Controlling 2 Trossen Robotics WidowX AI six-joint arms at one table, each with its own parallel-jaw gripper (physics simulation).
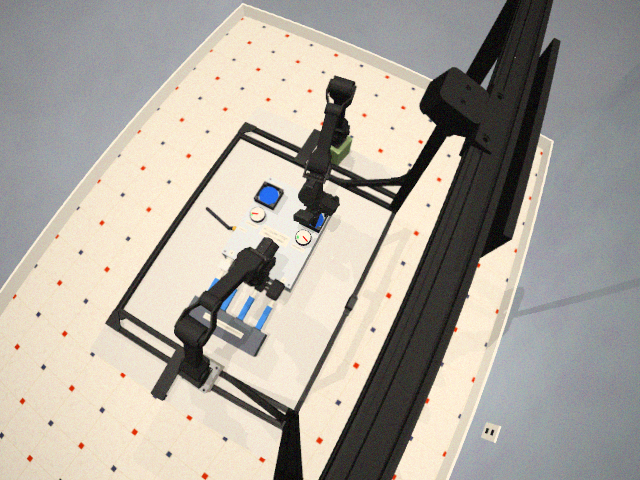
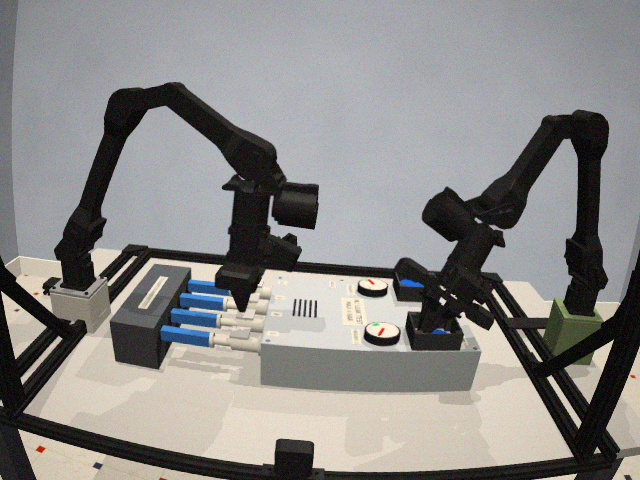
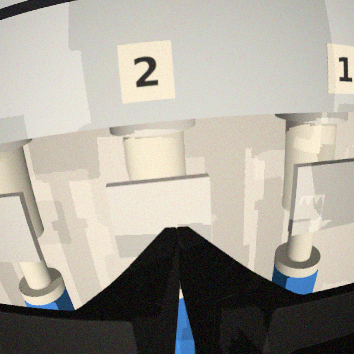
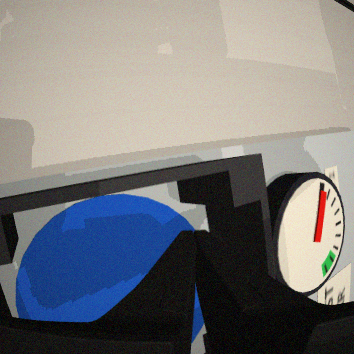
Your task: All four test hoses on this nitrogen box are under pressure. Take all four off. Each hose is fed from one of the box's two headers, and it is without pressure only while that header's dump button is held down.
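Places are measured from the left arm's base along level axes (x back, y left, z down), in millimetres.
Pixels of known places: left gripper, fingertip midpoint: [image 1: 258, 285] [image 2: 242, 311] [image 3: 176, 238]; right gripper, fingertip midpoint: [image 1: 313, 226] [image 4: 192, 241]; left arm's base at its link origin: [image 1: 199, 372] [image 2: 78, 283]; right arm's base at its link origin: [image 1: 335, 139] [image 2: 578, 309].
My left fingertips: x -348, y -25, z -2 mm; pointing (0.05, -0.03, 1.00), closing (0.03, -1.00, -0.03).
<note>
For each thing: its top centre in the pictures, then the offset to it from my left fingertips. "spot": a spot on its surface instead.
- grey nitrogen box at a spot on its surface: [image 2: 328, 329] spot: dz +1, dx -143, dy -33 mm
- far button at its top centre: [image 2: 416, 285] [image 1: 268, 195] dz -15, dx -309, dy +139 mm
- dark block at a spot on its surface: [image 2: 147, 310] spot: dz +1, dx +163, dy -43 mm
- latch tab at a spot on its surface: [image 3: 158, 204] spot: dz +4, dx -12, dy +5 mm
- hose 2 at a spot on its surface: [image 3: 154, 154] spot: dz +14, dx -27, dy +5 mm
- thin black stick with an orange tip, surface spot: [image 1: 220, 218] spot: dz +68, dx -165, dy +280 mm
The grey nitrogen box [image 1: 291, 267] [image 2: 328, 329] carries two gauges and two blue dump buttons in black housings. My right gripper [image 1: 312, 220] [image 2: 433, 326] [image 4: 192, 241] is shut, with its tip down on the near dump button [image 2: 443, 331] [image 4: 88, 253]. The gauge beside it [image 2: 382, 332] [image 4: 309, 232] has its red needle away from the green mark. The far button [image 1: 269, 195] [image 2: 410, 284] is free. Four blue hoses [image 2: 199, 301] [image 1: 246, 309] run from a dark block [image 2: 147, 310] into the box. My left gripper [image 1: 274, 288] [image 2: 241, 305] [image 3: 176, 238] is shut, with its tip at the latch tab [image 3: 158, 204] of hose 2 [image 3: 154, 154].
A thin black stick with an orange tip [image 1: 220, 218] lies left of the box. A green block [image 1: 342, 149] [image 2: 553, 319] stands at the right arm's base. A black frame [image 1: 175, 224] rings the work area. A tall black gantry [image 1: 461, 238] crosses the right side.
</note>
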